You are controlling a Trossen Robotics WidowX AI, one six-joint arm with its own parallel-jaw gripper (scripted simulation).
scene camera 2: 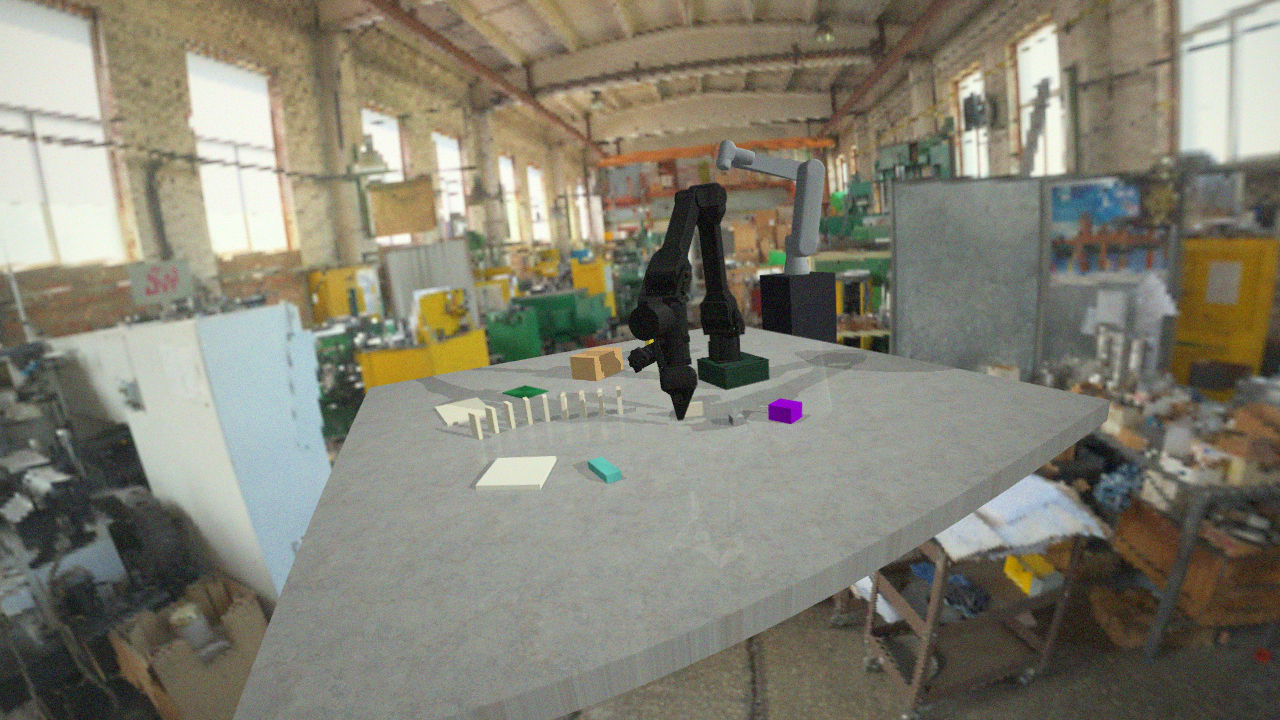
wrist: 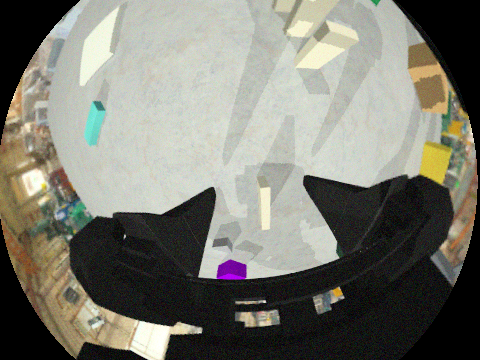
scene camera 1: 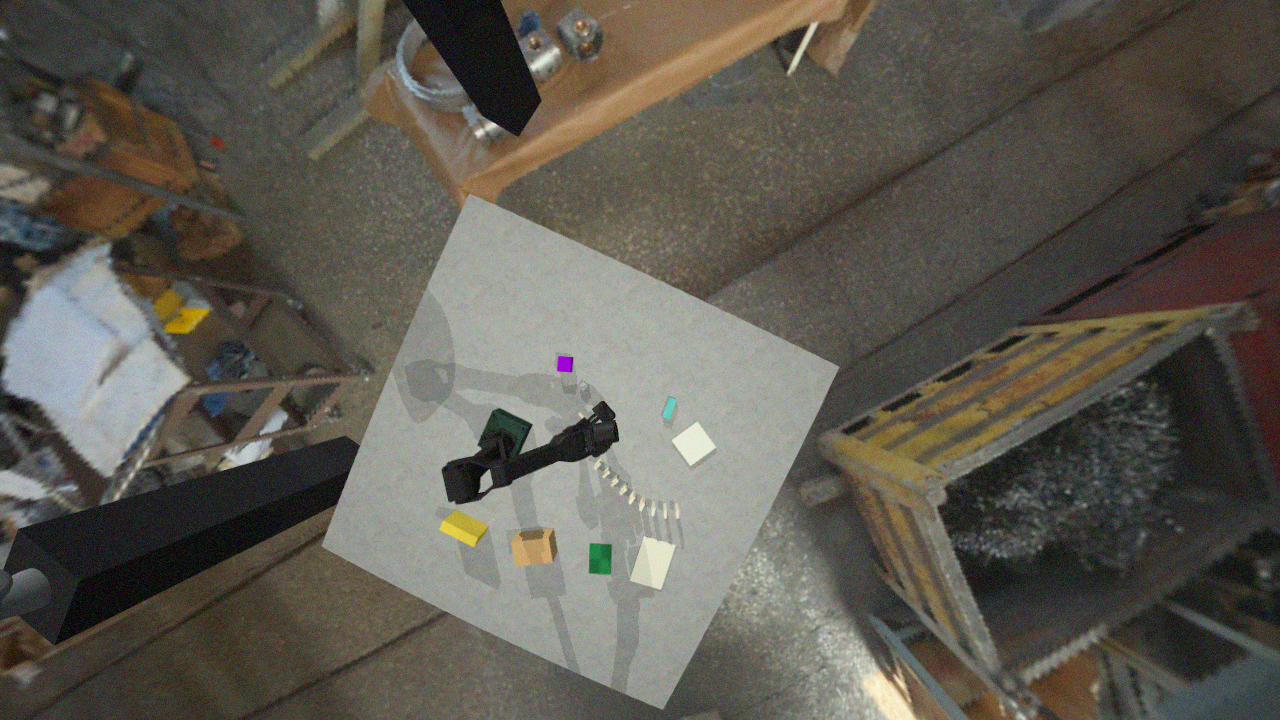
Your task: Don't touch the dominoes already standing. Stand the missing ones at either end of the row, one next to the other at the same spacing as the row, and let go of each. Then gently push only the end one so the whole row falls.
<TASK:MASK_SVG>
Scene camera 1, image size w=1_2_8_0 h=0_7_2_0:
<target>yellow block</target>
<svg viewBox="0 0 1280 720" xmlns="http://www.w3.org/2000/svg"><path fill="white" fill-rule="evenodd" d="M456 509L447 519L443 520L440 531L467 545L475 547L478 541L485 536L488 525Z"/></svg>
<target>tan box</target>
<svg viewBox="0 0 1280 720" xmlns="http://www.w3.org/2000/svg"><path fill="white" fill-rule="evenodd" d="M554 529L518 532L511 540L515 566L553 563L557 554Z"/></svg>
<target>white tile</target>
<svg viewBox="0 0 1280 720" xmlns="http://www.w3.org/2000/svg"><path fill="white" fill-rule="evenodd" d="M698 422L672 440L690 465L693 465L715 448L713 441Z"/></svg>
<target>cream tile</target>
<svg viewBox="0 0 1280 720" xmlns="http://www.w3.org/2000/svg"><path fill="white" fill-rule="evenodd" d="M644 535L630 581L661 589L675 544Z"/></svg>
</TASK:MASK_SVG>
